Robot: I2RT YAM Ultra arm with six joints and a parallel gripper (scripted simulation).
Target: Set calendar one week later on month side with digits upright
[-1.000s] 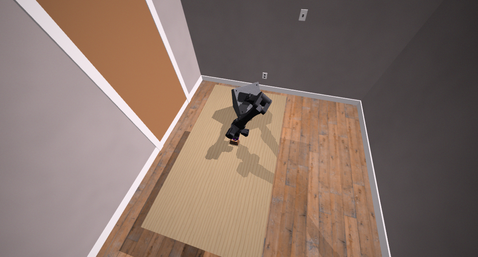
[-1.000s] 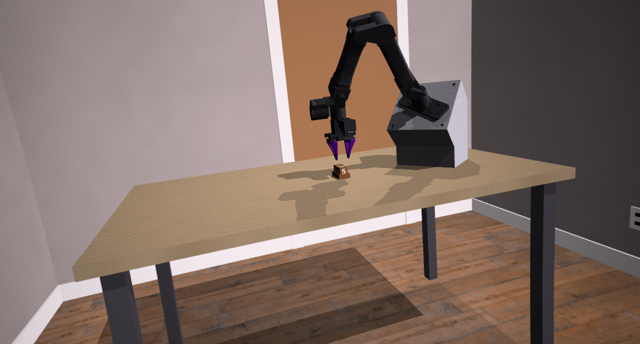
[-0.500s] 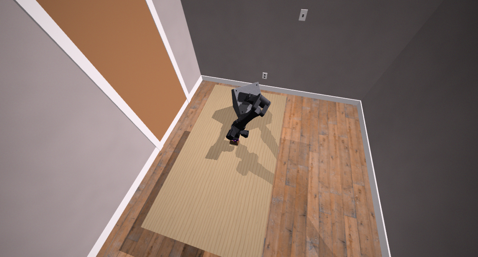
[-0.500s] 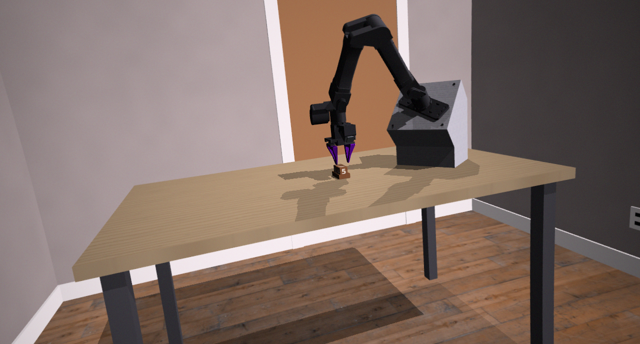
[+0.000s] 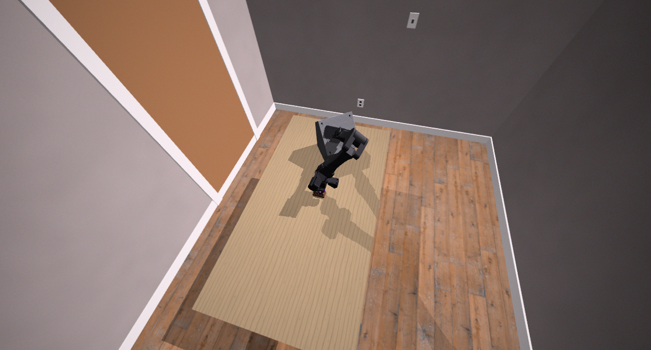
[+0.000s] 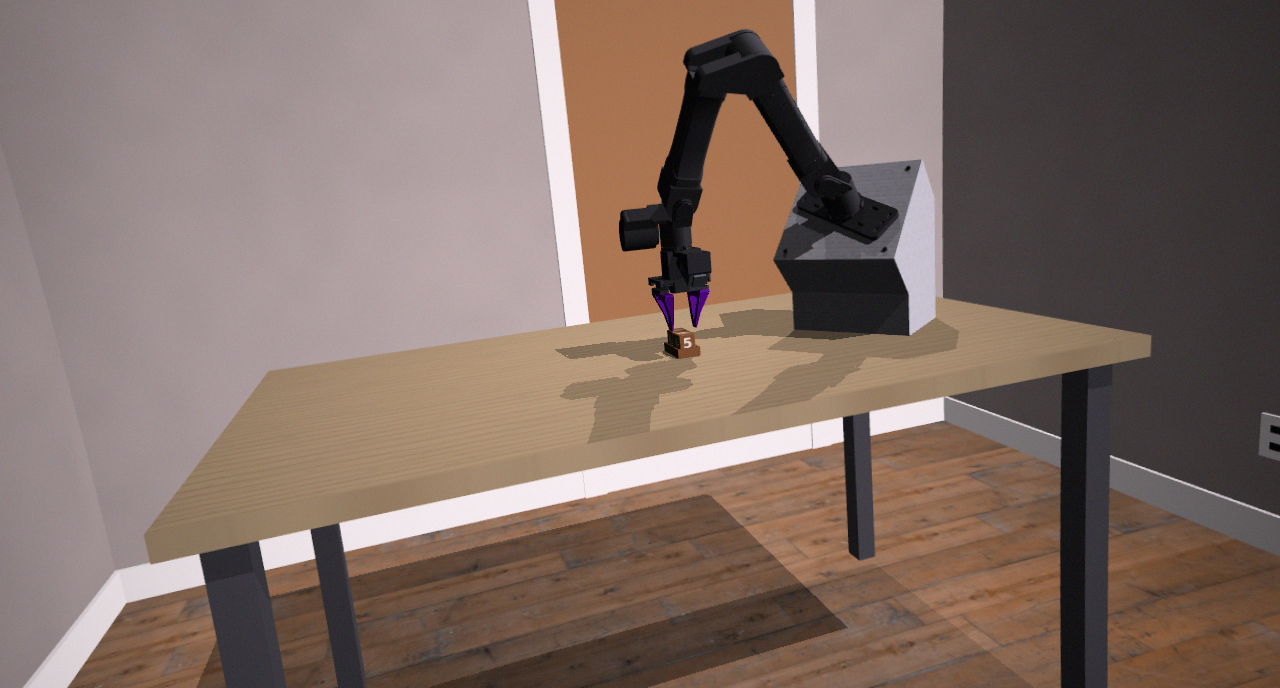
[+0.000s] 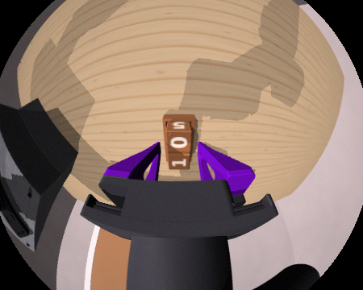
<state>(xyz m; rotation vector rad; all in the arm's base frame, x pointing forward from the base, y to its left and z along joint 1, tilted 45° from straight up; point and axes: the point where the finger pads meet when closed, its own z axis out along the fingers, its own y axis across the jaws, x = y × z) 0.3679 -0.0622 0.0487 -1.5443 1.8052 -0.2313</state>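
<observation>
The brown tray lies 20 mm to the right of my hand and 50 mm below it.
</observation>
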